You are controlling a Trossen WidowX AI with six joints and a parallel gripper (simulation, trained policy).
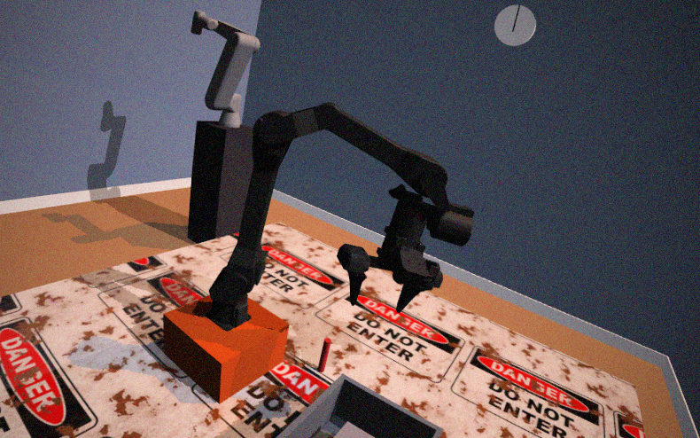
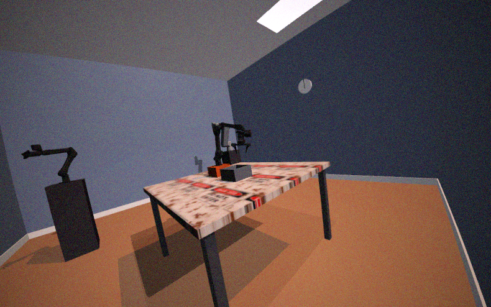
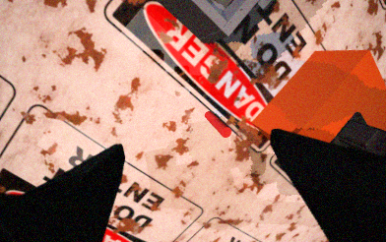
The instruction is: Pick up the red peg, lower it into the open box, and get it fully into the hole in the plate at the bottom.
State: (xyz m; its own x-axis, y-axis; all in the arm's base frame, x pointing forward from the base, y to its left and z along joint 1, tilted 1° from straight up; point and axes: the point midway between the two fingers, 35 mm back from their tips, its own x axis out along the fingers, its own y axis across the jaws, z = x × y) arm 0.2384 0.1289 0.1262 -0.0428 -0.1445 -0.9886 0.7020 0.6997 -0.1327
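The red peg is 7 cm behind my gripper tip, 1 cm to the right of it and 15 cm below it. From my gripper tip the other things lie so: grey box 10 cm ahead, 18 cm to the right, 16 cm below.
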